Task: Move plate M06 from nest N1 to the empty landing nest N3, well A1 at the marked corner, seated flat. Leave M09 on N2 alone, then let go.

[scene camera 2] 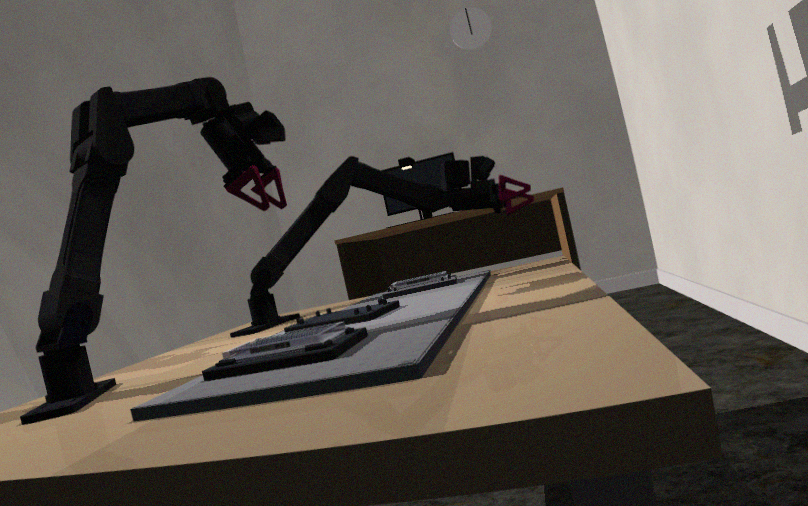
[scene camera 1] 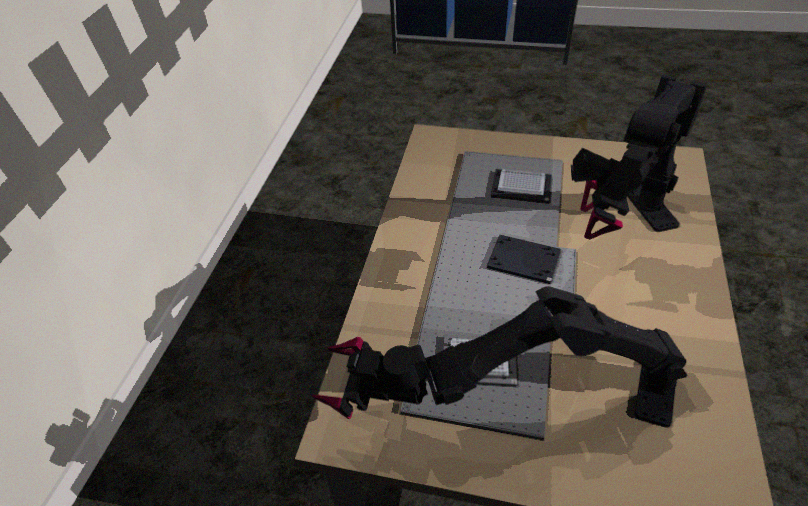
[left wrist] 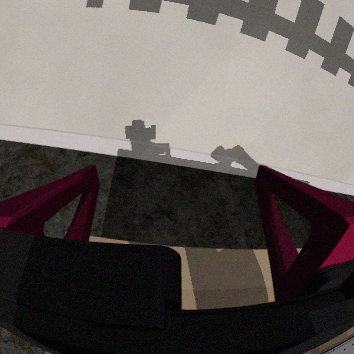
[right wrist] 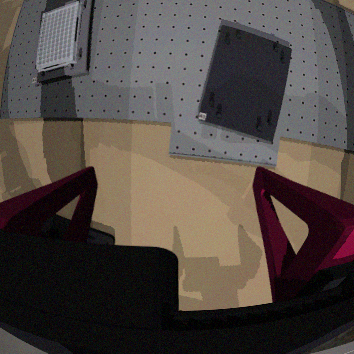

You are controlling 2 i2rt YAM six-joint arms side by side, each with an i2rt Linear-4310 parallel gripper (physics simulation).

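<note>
A clear multiwell plate point(scene camera 1: 521, 182) point(scene camera 2: 286, 339) sits on a dark nest at the top of the board in scene camera 1. A second plate point(scene camera 1: 499, 368) point(scene camera 2: 420, 278) point(right wrist: 59, 37) sits on the nest at the other end, partly hidden by the left arm in scene camera 1. Their labels are unreadable, so I cannot tell which is M06. The empty dark nest point(scene camera 1: 524, 258) point(scene camera 2: 342, 313) point(right wrist: 245, 82) lies turned between them, a white mark at one corner. My left gripper point(scene camera 1: 322, 371) point(scene camera 2: 531, 191) point(left wrist: 176, 173) is open beyond the board. My right gripper point(scene camera 1: 586, 223) point(scene camera 2: 273, 207) point(right wrist: 174, 175) is open, high beside the board.
The perforated grey board point(scene camera 1: 465, 286) point(scene camera 2: 411, 351) point(right wrist: 135, 65) lies on the wooden table point(scene camera 1: 655, 464) point(scene camera 2: 536, 381) point(right wrist: 150, 180). The left arm reaches across the board above one plate. A wall point(scene camera 1: 119, 178) point(left wrist: 75, 75) stands past the table's edge.
</note>
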